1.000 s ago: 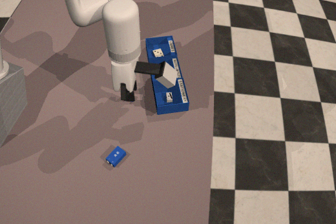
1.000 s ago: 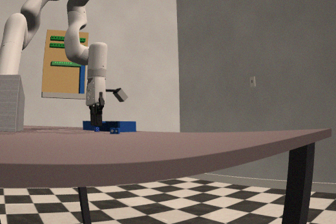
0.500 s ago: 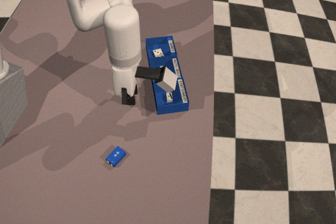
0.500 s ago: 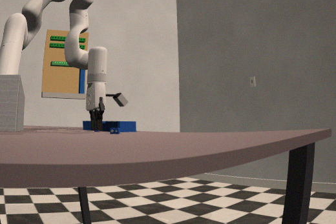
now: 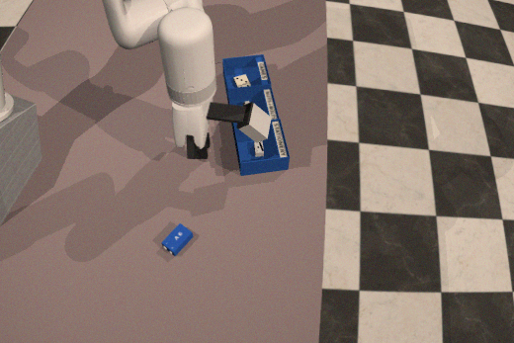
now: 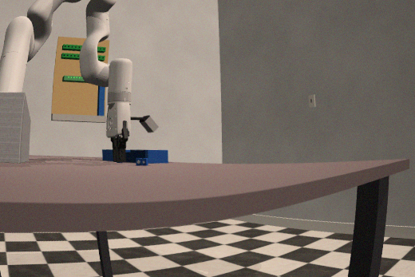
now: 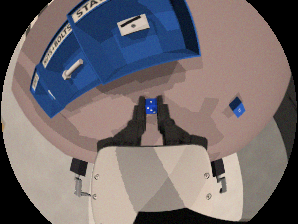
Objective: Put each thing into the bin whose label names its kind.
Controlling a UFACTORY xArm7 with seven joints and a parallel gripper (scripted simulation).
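Now: the cream domino 60 mm ahead of my hand, 160 mm to the left of it and 10 mm below it. Round my hand: blue three-part bin (90 mm ahead, 90 mm to the left); then blue die (10 mm below); then white sharpener (100 mm ahead, 10 mm to the left, 10 mm below).
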